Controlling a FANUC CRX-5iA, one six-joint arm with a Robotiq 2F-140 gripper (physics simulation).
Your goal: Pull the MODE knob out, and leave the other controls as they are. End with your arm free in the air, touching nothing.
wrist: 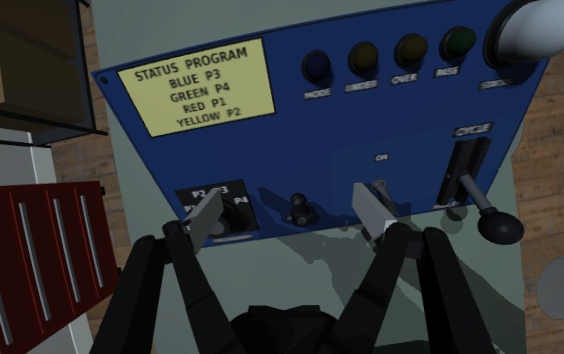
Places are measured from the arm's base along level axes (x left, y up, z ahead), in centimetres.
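Where they show: gripper, fingertip midpoint: [286,197].
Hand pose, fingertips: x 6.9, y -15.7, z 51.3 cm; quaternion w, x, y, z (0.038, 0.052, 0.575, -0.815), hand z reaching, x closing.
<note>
Each offset is from my fingertips to the centre of the thing. "pt": to the spot under its first point.
A small black knob with side pins @(dx -1.3, dy -4.6, dz -3.4 cm) [300,212] stands out from the lower middle of the blue panel [310,135]; no label can be read beside it, and I take it for the MODE knob. The word MODE shows under a dark blue lamp @(pt dx -5.0, dy +2.1, dz +11.8 cm) [317,66] at the upper middle. My gripper [286,197] is open and empty. Its fingers stand wide apart, one to each side of the black knob in the view. The left finger covers part of the P1–P4 dial @(dx +10.7, dy -6.2, dz -2.5 cm) [218,226], and the right finger is in front of the toggle switch's lower part.
The toggle switch @(dx -13.3, dy -5.9, dz -3.5 cm) [380,188] is below the ON label. The CYCLE lever [500,227] sticks out at the right. More lamps and a large pale dome @(pt dx -23.9, dy +3.4, dz +11.1 cm) [532,32] are along the top. A red drawer cabinet [37,250] and a dark shelf rack with boxes are at the left.
</note>
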